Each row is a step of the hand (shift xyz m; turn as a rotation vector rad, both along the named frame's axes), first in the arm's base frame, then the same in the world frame.
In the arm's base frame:
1: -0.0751 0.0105 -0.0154 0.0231 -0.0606 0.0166
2: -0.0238 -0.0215 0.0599 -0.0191 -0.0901 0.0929
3: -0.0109 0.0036 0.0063 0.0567 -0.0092 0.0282
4: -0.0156 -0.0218 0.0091 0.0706 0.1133 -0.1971
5: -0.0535 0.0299 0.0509 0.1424 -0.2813 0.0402
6: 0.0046 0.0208 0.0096 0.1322 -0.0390 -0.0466
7: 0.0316 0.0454 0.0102 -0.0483 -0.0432 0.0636
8: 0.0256 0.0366 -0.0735 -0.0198 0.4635 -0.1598
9: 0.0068 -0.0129 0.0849 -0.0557 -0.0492 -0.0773
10: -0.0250 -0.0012 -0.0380 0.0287 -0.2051 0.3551
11: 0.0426 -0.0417 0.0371 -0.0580 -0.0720 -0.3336
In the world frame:
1: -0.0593 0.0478 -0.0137 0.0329 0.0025 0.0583
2: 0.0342 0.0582 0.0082 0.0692 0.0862 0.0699
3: -0.0021 0.0117 -0.0056 0.0579 -0.0260 0.0086
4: -0.0005 0.0215 0.0184 -0.1211 -0.1928 -0.0695
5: 0.0040 0.0670 -0.0429 0.1454 -0.0380 0.2801
6: 0.0084 -0.0015 -0.0217 0.0487 -0.1244 0.0575
7: 0.0232 -0.0267 -0.0437 0.0240 0.0834 0.0268
8: -0.0451 -0.0703 -0.0204 -0.1803 -0.1614 -0.4268
9: 0.0718 0.0476 -0.0022 -0.0902 0.0062 0.0577
10: -0.0450 -0.0029 0.0060 0.3144 0.2255 0.1389
11: 0.0592 -0.0039 0.0376 -0.2899 -0.1409 0.1263

